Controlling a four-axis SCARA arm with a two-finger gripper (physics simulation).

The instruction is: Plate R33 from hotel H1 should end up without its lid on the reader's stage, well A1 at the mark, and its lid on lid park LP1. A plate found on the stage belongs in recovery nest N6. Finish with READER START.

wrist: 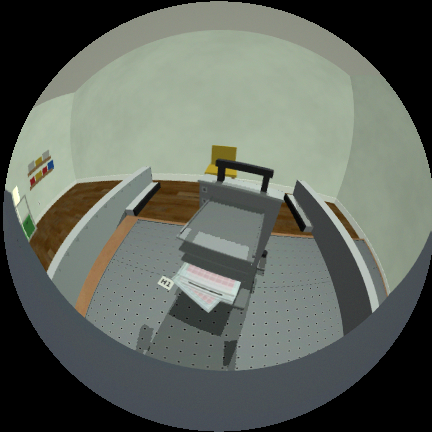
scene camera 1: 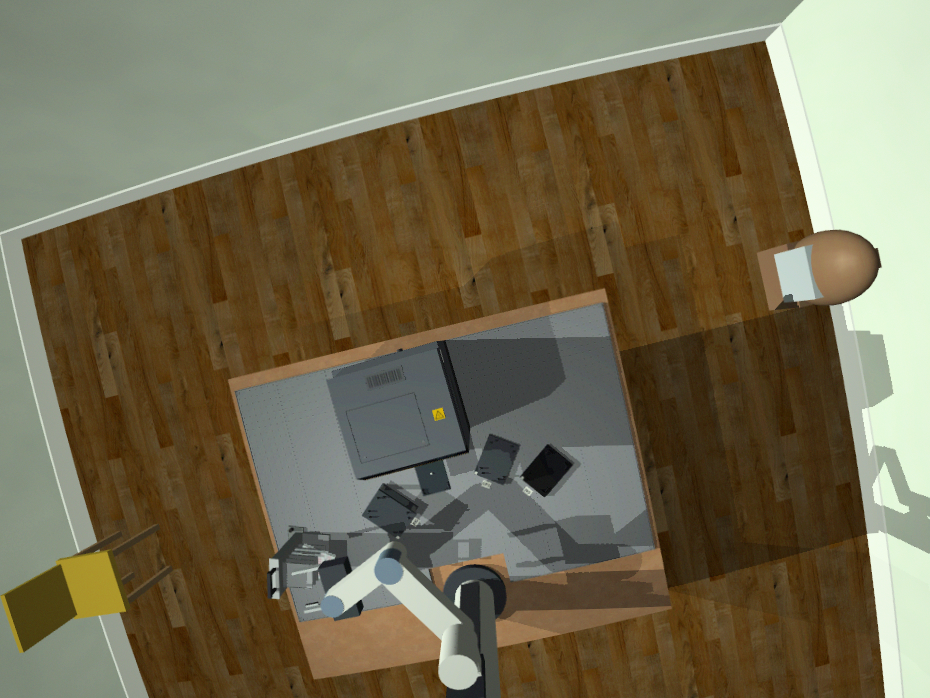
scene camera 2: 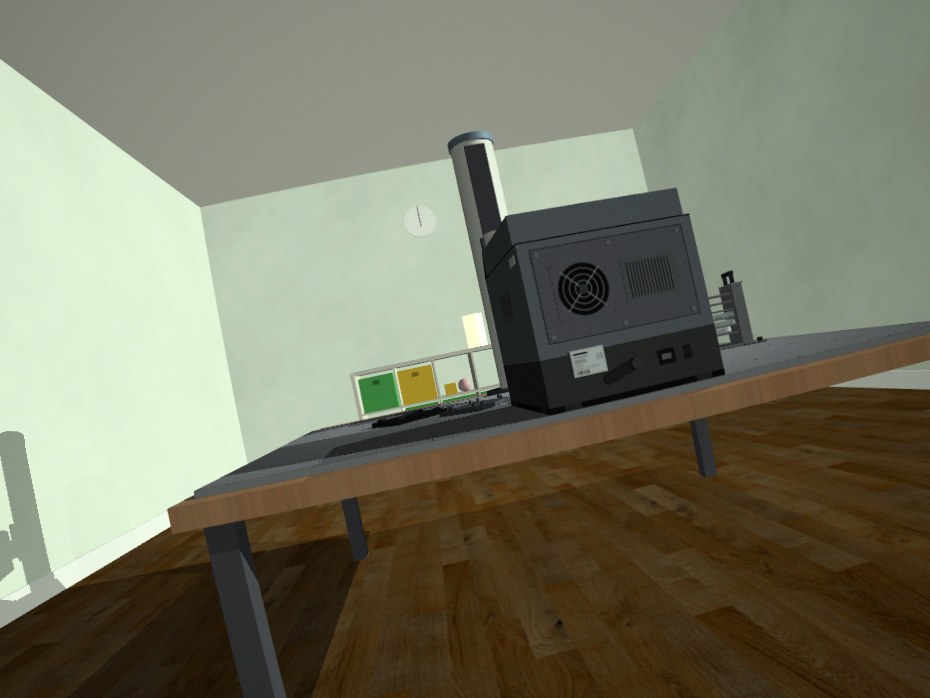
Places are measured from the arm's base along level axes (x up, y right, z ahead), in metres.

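Pixels of known places: gripper, fingertip midpoint: [wrist: 222, 178] [scene camera 1: 299, 591]; arm's base, origin of the base link: [scene camera 1: 474, 593].
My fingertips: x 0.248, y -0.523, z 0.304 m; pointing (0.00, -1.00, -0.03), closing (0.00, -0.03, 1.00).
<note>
For each thing: its top centre in the pictures, then the offset to it from my fingertips.
- reader, middle of its top: [scene camera 2: 569, 223] [scene camera 1: 395, 416] dx +0.113, dy +0.493, dz +0.518 m
- grey holder, middle of its top: [scene camera 2: 475, 400] [scene camera 1: 496, 461] dx -0.216, dy +0.731, dz +0.215 m
- black holder, middle of its top: [scene camera 2: 408, 413] [scene camera 1: 546, 472] dx -0.218, dy +0.902, dz +0.130 m
- dark holder, middle of its top: [scene camera 1: 387, 516] dx -0.166, dy +0.298, dz +0.119 m
Hotel H1 [scene camera 1: 276, 577] [scene camera 2: 739, 311] [wrist: 272, 207] stands at the table's left end, its label [wrist: 165, 283] beside it. In the wrist view, clear plates with pinkish wells [wrist: 212, 278] lie low in the hotel; the lowest sticks out at an angle. No plate code is readable, so R33 cannot be told apart. My gripper [wrist: 222, 178] is open and empty, high at the hotel, its fingers left and right of it in the wrist view. The reader [scene camera 1: 390, 428] [scene camera 2: 612, 293] has its dark stage [scene camera 1: 433, 477] extended at the front; no plate shows on it.
A grey holder [scene camera 1: 498, 458], a black holder [scene camera 1: 548, 469] and a dark holder [scene camera 1: 386, 507] stand before the reader; their labels are unreadable here. The arm's column base [scene camera 1: 474, 582] stands at the table's near edge. A yellow chair [scene camera 1: 91, 584] [wrist: 224, 153] is beyond the hotel.
</note>
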